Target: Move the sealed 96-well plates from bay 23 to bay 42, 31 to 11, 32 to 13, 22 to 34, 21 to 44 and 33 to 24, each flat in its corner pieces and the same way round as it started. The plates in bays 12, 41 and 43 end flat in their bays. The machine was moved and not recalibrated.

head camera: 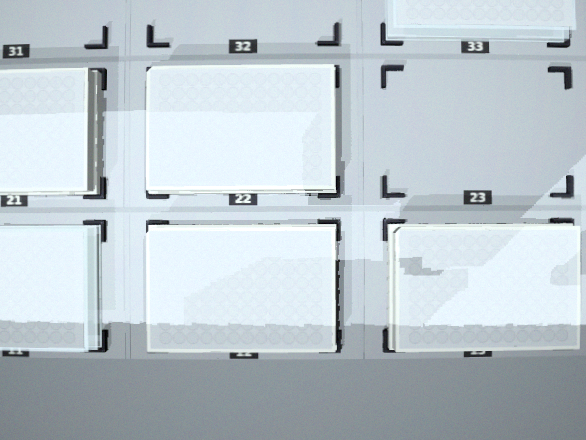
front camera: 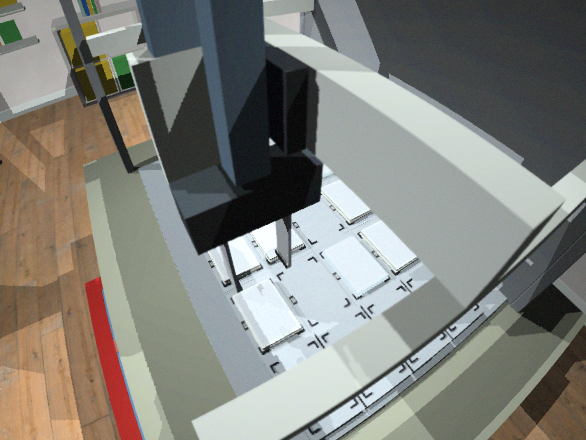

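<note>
My gripper is open, with nothing between its two jaws, above the deck; its exact height is unclear. Sealed white plates show in bay 22, bay 12, bay 13, bay 33, bay 42 and bay 43. Plates in bay 21 and bay 11 show partly in the head view. They look flat. Bay 23 and bay 32 hold no plate. The gripper does not show in the head view.
A pale frame beam crosses the front view above the deck's right part and hides some bays. The dark gripper body hides the rear left bays. Black corner pieces mark the bays. A red strip lies along the left.
</note>
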